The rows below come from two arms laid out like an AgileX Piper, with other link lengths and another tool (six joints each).
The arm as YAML. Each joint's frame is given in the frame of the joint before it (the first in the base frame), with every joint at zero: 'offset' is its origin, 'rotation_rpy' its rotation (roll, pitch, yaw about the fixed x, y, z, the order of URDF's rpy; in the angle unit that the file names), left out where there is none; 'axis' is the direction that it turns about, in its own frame. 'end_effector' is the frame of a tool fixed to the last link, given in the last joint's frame.
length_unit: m
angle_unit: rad
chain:
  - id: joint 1
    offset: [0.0, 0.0, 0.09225]
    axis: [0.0, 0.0, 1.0]
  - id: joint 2
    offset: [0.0, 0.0, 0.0]
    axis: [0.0, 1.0, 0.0]
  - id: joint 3
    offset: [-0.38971, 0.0, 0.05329]
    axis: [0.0, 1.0, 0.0]
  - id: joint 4
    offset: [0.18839, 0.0, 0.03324]
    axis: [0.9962, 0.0, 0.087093]
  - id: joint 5
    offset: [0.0, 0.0, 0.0]
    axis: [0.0, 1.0, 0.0]
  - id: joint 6
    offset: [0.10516, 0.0, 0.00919]
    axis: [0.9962, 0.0, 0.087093]
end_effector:
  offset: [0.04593, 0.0, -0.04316]
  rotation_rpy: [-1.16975, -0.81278, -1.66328]
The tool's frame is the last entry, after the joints.
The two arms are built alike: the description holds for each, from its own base.
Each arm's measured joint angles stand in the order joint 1, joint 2, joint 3, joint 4, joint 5, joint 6.
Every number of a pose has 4 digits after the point.
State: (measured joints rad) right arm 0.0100 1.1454 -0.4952 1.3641 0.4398 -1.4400; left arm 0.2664 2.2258 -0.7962 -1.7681 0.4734 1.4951
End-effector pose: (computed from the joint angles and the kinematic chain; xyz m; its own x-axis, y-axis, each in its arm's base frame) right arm 0.1361 0.0587 0.2613 0.6917 -0.5483 0.4700 0.0911 -0.5793 -0.8100; left arm 0.3458 0.0133 0.0534 0.8618 -0.1742 0.4763 -0.1978 -0.9802 -0.0007
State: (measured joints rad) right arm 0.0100 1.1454 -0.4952 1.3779 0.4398 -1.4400; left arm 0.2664 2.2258 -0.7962 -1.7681 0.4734 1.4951
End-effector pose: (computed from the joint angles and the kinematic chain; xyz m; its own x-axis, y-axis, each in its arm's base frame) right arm 0.1365 0.0595 0.2620 0.6877 -0.5589 0.4634 0.0868 -0.5704 -0.8167; left arm 0.3458 0.0133 0.0534 0.8618 -0.1742 0.4763 -0.1978 -0.9802 -0.0007
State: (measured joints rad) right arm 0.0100 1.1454 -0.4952 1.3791 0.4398 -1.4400; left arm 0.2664 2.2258 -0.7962 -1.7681 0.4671 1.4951
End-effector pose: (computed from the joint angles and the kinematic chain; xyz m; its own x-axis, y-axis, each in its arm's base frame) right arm 0.1365 0.0596 0.2621 0.6873 -0.5598 0.4629 0.0864 -0.5697 -0.8173; left arm 0.3456 0.0140 0.0529 0.8634 -0.1756 0.4730 -0.1964 -0.9805 -0.0056
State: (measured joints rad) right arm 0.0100 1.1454 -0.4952 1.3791 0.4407 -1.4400; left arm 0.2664 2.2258 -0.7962 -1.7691 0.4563 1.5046
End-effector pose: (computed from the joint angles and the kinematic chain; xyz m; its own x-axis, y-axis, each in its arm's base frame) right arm 0.1365 0.0597 0.2621 0.6878 -0.5595 0.4625 0.0867 -0.5692 -0.8176; left arm 0.3450 0.0157 0.0519 0.8632 -0.1858 0.4694 -0.2011 -0.9794 -0.0179
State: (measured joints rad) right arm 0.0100 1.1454 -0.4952 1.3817 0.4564 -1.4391; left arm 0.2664 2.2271 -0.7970 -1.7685 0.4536 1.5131
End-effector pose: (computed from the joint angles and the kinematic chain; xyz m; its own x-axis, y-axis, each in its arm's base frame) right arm 0.1354 0.0619 0.2625 0.6956 -0.5568 0.4539 0.0902 -0.5592 -0.8241; left arm 0.3449 0.0164 0.0512 0.8613 -0.1947 0.4693 -0.2081 -0.9778 -0.0237
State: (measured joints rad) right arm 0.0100 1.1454 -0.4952 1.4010 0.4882 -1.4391; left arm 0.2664 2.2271 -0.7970 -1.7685 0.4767 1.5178
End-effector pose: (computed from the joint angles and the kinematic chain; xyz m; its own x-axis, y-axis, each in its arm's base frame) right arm 0.1336 0.0671 0.2641 0.7073 -0.5601 0.4313 0.0940 -0.5302 -0.8426; left arm 0.3458 0.0138 0.0527 0.8539 -0.1938 0.4830 -0.2168 -0.9762 -0.0084
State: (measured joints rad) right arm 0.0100 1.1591 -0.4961 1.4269 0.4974 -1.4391; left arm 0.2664 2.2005 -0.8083 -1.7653 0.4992 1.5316
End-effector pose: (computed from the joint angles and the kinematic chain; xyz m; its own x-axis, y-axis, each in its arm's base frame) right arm 0.1364 0.0697 0.2642 0.7098 -0.5757 0.4059 0.0784 -0.5082 -0.8577; left arm 0.3506 0.0128 0.0638 0.8240 -0.2091 0.5266 -0.2357 -0.9717 -0.0170
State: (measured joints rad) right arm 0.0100 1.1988 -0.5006 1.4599 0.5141 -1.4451; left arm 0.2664 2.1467 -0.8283 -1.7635 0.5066 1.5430
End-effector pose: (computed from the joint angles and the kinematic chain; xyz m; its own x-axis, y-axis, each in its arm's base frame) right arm 0.1443 0.0735 0.2620 0.7223 -0.5891 0.3623 0.0475 -0.4804 -0.8758; left arm 0.3575 0.0142 0.0842 0.7775 -0.2301 0.5853 -0.2456 -0.9679 -0.0543
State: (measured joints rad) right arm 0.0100 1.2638 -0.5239 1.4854 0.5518 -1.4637; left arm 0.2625 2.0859 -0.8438 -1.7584 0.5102 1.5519
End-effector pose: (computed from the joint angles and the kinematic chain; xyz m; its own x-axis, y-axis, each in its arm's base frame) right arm 0.1590 0.0789 0.2601 0.7495 -0.5806 0.3181 0.0273 -0.4530 -0.8911; left arm 0.3614 0.0139 0.1070 0.7257 -0.2571 0.6381 -0.2560 -0.9619 -0.0964
